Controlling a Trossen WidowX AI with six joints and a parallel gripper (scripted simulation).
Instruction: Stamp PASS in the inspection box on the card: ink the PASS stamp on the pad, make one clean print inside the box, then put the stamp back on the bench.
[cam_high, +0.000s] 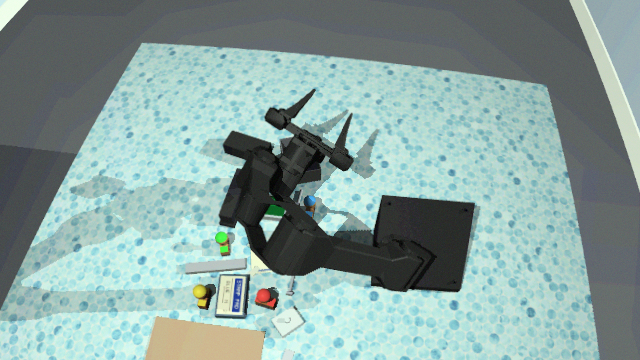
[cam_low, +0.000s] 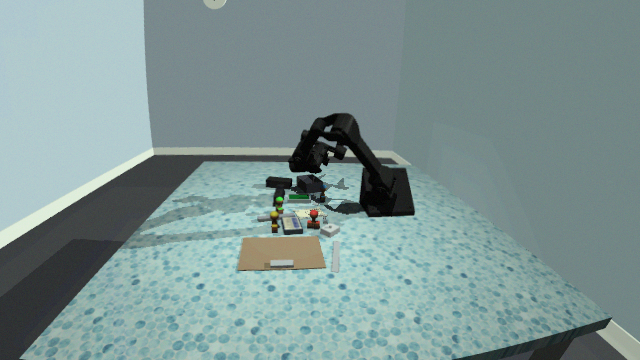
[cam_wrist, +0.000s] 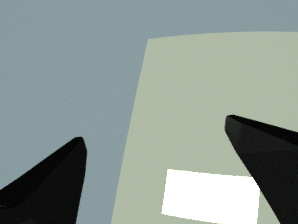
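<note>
Now: the green-knobbed stamp 18 cm ahead of my gripper tip, 23 cm to the left of it and 25 cm below it. From my gripper tip the other things lie so: green ink pad: 12 cm ahead, 11 cm to the left, 27 cm below; beige card: 7 cm ahead, 22 cm to the left, 27 cm below; blue-knobbed stamp: 2 cm ahead, 10 cm to the left, 25 cm below.
</note>
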